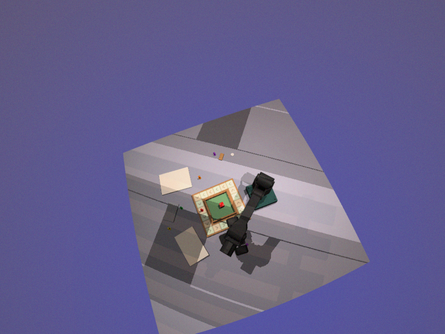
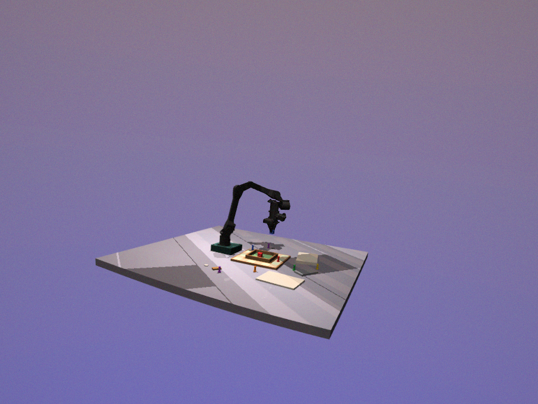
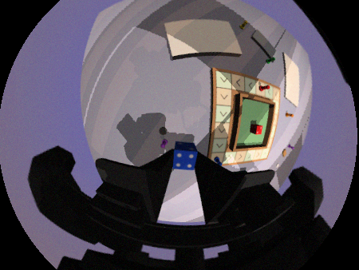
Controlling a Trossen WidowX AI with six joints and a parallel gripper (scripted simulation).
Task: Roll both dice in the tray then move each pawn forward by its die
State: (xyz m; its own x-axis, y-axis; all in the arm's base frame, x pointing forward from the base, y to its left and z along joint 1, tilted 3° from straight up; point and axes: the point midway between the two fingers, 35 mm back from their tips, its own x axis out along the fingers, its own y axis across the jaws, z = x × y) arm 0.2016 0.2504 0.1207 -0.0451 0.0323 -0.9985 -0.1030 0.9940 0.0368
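My gripper tip is now 21 cm to the left of the red pawn, 18 cm short of it and 10 cm above it. Also, from my gripper tip: green pawn 32 cm ahead, 25 cm to the right, 11 cm below; then blue pawn 12 cm to the right, 10 cm below, 6 cm behind; then green tray 21 cm to the right, 12 cm below, 7 cm ahead.
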